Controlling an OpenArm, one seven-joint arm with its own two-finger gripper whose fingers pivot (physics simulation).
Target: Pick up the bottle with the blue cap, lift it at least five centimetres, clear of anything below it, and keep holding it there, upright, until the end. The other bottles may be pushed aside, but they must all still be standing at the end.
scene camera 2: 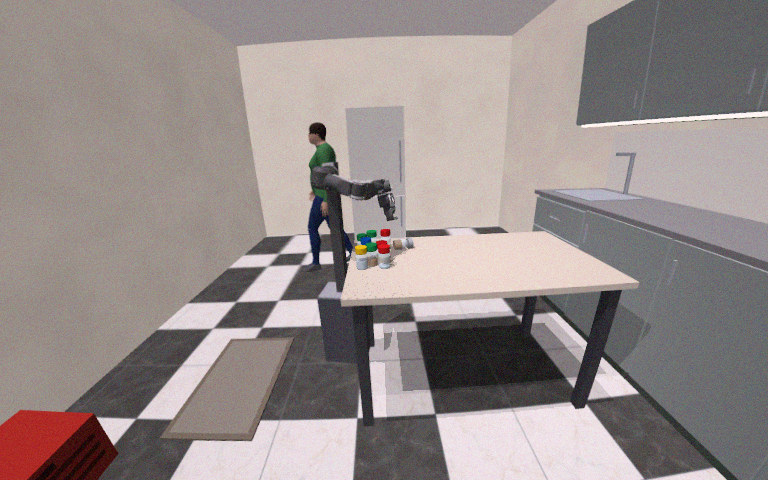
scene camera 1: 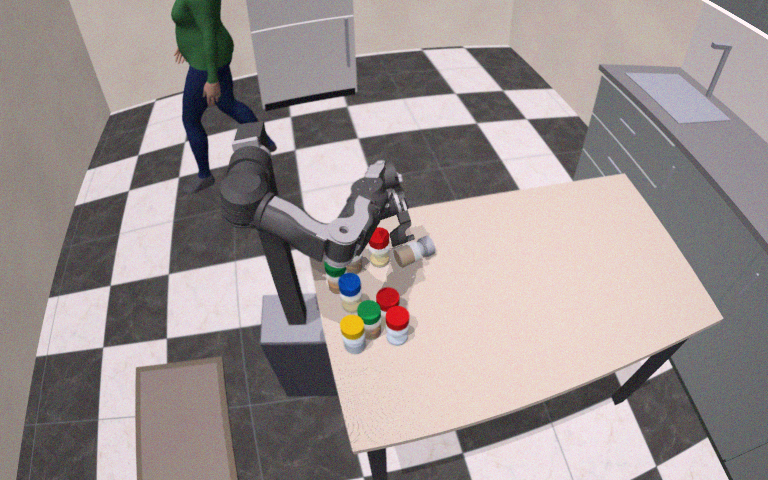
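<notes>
The bottle with the blue cap (scene camera 1: 350,289) (scene camera 2: 365,241) stands upright on the table among the other bottles, near the table's left edge. In the scene camera 2 view the bottles in front partly hide it. My gripper (scene camera 1: 402,233) (scene camera 2: 391,216) is open and empty. It hangs above the table beyond the blue-capped bottle and to its right, apart from it. A bottle (scene camera 1: 414,252) (scene camera 2: 402,243) lies on its side below the gripper. A red-capped bottle (scene camera 1: 379,247) (scene camera 2: 385,234) stands left of the lying one.
A green-capped bottle (scene camera 1: 335,271) and another partly hidden by my arm stand behind the blue-capped one. In front stand a yellow-capped bottle (scene camera 1: 353,335) (scene camera 2: 361,257), a green-capped one (scene camera 1: 369,318) and two red-capped ones. A person (scene camera 1: 203,56) (scene camera 2: 322,164) is behind my arm.
</notes>
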